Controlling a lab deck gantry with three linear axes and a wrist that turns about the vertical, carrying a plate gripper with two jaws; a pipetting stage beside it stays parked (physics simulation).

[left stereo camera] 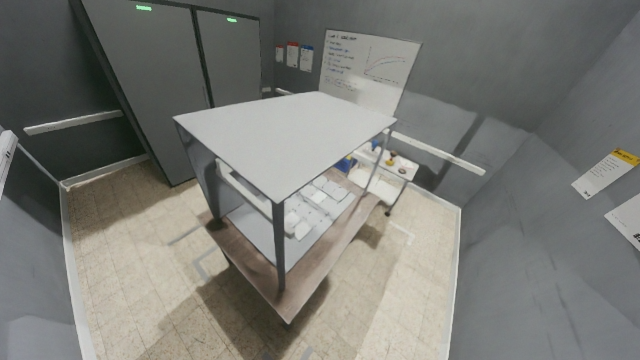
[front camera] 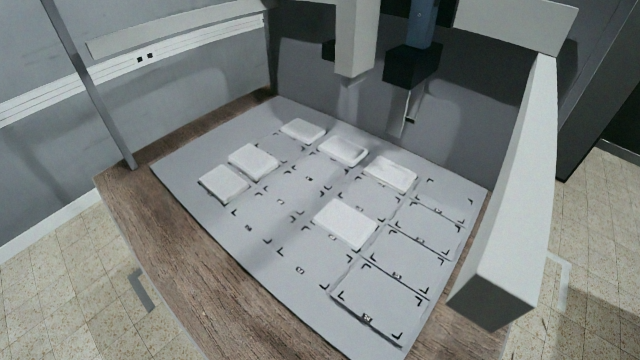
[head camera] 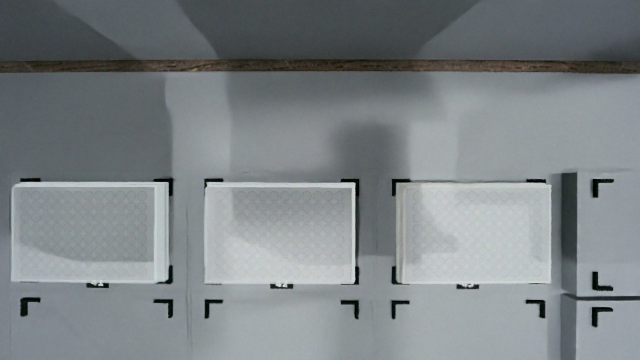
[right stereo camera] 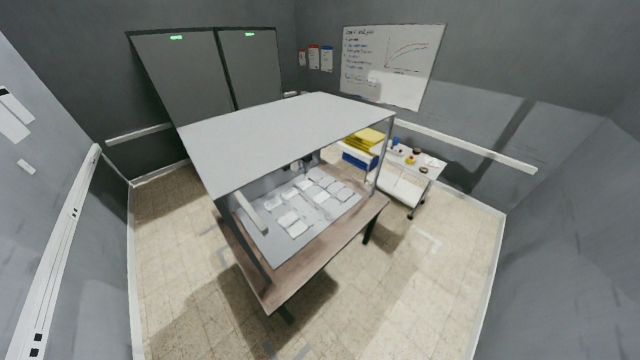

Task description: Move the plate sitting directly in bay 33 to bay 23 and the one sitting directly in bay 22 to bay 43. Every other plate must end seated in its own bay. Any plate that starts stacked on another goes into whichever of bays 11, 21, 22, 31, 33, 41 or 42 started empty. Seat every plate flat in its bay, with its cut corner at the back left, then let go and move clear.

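Where they show: gripper, fingertip midpoint: (front camera: 401, 127) (right stereo camera: 303, 170); robot's base, link origin: (left stereo camera: 299, 241) (front camera: 199, 182) (right stereo camera: 293, 239).
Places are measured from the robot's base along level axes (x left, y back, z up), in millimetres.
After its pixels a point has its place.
My gripper (front camera: 406, 121) @(x 364, y -392, z 160 mm) hangs high at the back right in the front view, its jaws apart and no plate between them. Three white plates lie in the back row: one in bay 41 (front camera: 303, 131) @(x 353, y -78, z 14 mm) (head camera: 87, 232) @(x 365, y -68, z 14 mm), one in bay 42 (front camera: 343, 151) @(x 352, y -239, z 14 mm) (head camera: 280, 232) @(x 366, y -229, z 14 mm) and one in bay 43 (front camera: 390, 174) @(x 355, y -397, z 14 mm) (head camera: 475, 232) @(x 366, y -390, z 14 mm). Another white plate (front camera: 345, 223) @(x 145, y -397, z 14 mm) (right stereo camera: 320, 196) @(x 159, y -388, z 14 mm) lies in bay 23. At the left, one plate (front camera: 253, 161) @(x 143, y -82, z 27 mm) (right stereo camera: 288, 218) @(x 147, y -65, z 28 mm) lies in bay 21 and one (front camera: 224, 183) @(x 41, y -76, z 14 mm) (right stereo camera: 296, 229) @(x 44, y -56, z 15 mm) in bay 11. All look flat; their cut corners are too small to make out surely.
The pale column of the parked pipetting stage (front camera: 356, 42) hangs left of the gripper. A thick pale beam (front camera: 505, 200) @(x -31, y -608, z 400 mm) runs along the deck's right side. The right column has raised bay blocks (head camera: 607, 232) @(x 366, y -501, z 15 mm). A grey post (front camera: 92, 90) @(x -113, y 247, z 272 mm) stands at the left edge.
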